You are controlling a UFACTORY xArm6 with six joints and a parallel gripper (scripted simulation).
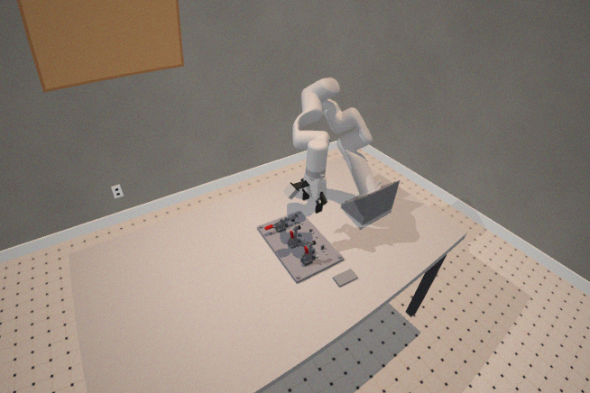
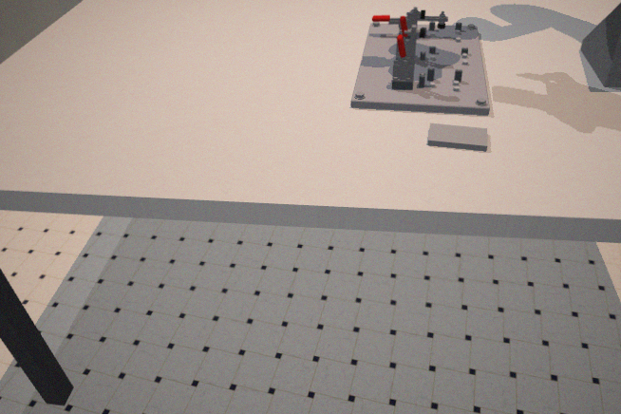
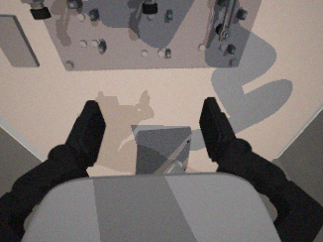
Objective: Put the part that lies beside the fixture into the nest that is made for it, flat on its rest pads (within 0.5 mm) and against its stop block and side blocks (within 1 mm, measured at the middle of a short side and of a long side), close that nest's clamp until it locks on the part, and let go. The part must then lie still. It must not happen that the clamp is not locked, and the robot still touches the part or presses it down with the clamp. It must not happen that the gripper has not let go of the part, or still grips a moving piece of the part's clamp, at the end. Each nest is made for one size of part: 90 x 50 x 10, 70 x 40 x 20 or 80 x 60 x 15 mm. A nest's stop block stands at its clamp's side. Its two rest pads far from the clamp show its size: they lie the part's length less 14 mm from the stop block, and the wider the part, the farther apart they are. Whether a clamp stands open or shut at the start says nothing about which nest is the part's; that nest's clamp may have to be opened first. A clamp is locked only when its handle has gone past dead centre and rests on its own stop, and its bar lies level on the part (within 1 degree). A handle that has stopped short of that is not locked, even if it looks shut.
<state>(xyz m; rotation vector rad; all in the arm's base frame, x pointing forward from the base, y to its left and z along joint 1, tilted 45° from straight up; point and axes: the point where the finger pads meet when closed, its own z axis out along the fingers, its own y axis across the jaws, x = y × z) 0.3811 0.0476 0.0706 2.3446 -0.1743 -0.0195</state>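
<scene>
Right now the flat grey part is 25 cm to the left of my hand, 21 cm below it and 2 cm ahead of it. From my hand the other things lie so: grey fixture plate: 21 cm below, 5 cm ahead, 1 cm to the right.
</scene>
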